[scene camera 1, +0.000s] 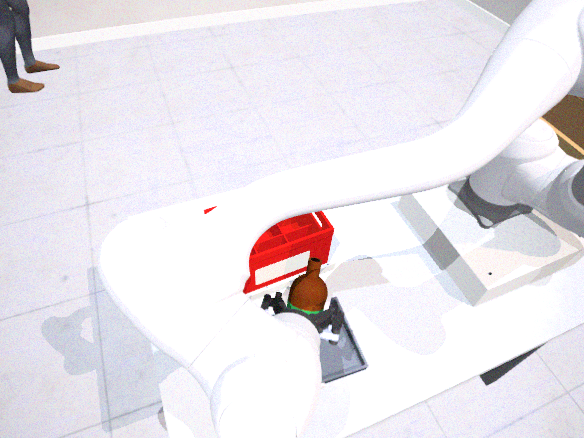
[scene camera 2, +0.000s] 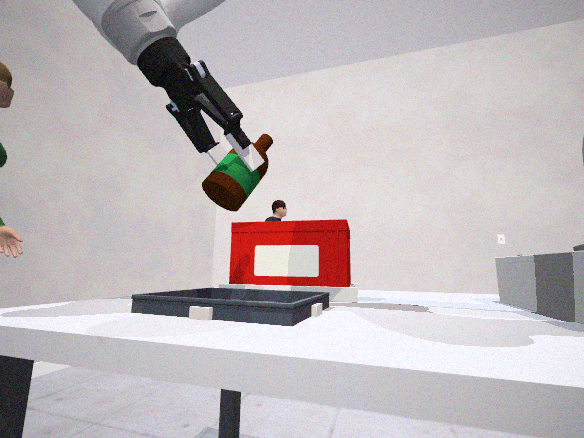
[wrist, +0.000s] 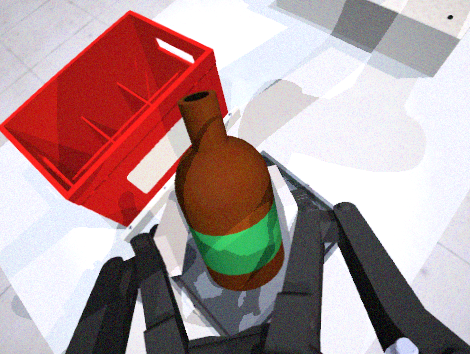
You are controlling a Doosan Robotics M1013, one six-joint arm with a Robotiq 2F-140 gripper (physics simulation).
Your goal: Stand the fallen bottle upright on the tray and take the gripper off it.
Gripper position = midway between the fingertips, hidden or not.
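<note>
There is a brown bottle (scene camera 1: 308, 292), and the wrist view gives me the bottle too (wrist: 222, 183). As for my gripper (scene camera 2: 246, 173), I can also see it in scene camera 1, with my gripper (scene camera 1: 307, 298) there, and the wrist view shows my gripper (wrist: 227, 193) as well.
</note>
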